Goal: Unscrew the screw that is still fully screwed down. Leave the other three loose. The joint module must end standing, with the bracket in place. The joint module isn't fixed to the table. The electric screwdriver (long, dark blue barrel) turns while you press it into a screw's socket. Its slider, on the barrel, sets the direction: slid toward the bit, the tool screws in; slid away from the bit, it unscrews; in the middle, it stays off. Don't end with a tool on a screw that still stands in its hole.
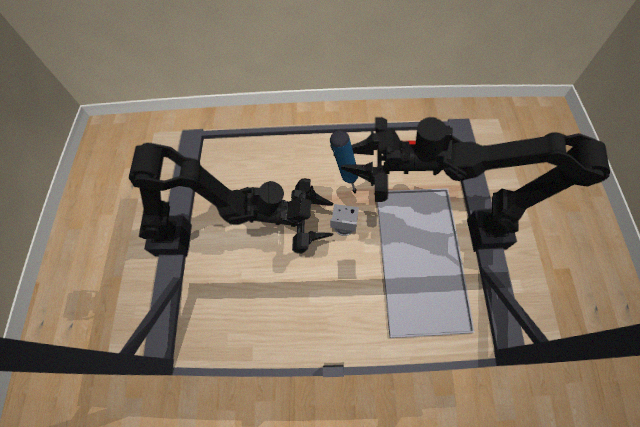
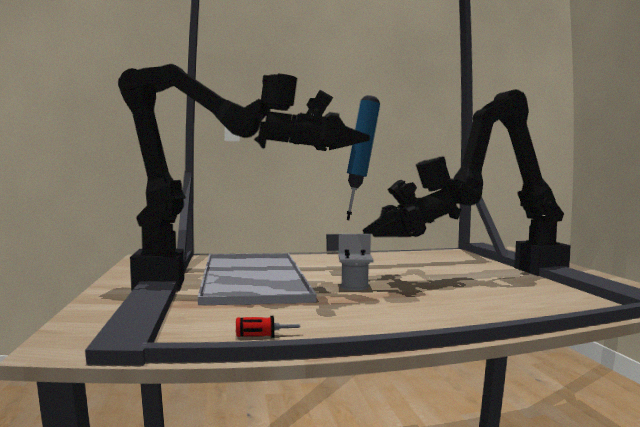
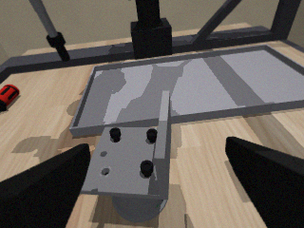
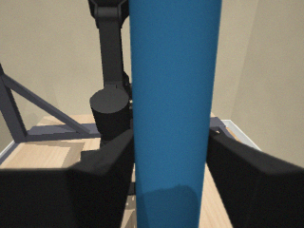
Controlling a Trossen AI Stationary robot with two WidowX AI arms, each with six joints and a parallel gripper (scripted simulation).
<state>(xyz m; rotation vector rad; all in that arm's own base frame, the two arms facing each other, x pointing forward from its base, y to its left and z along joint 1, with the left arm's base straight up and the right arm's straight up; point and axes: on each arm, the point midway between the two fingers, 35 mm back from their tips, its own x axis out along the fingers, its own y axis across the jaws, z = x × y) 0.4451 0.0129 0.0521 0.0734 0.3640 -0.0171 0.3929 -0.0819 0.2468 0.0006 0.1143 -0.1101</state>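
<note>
Right now the blue electric screwdriver is 3 cm to the left of my right hand and 4 cm below it. From my right hand the other things lie so: grey joint module (3 cm behind, 2 cm to the left, 29 cm below); grey bracket (3 cm behind, 2 cm to the left, 24 cm below); bit (13 cm below).
</note>
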